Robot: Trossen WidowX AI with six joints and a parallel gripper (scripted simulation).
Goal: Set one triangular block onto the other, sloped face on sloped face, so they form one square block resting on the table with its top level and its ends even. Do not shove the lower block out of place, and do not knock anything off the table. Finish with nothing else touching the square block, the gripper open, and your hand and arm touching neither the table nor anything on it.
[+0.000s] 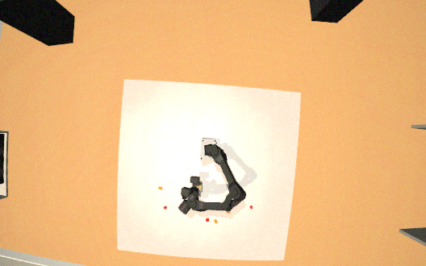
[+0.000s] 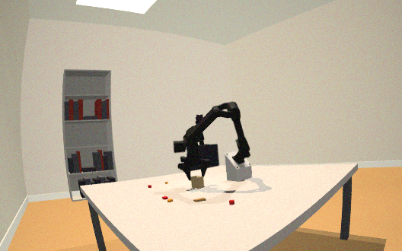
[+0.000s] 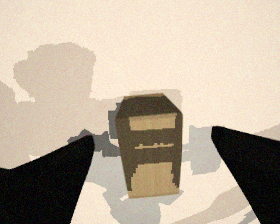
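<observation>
My gripper tip is 1 cm to the left of the tan triangular block. From my gripper tip the other things lie so: tan bar 23 cm to the left, 20 cm ahead, 4 cm below.
</observation>
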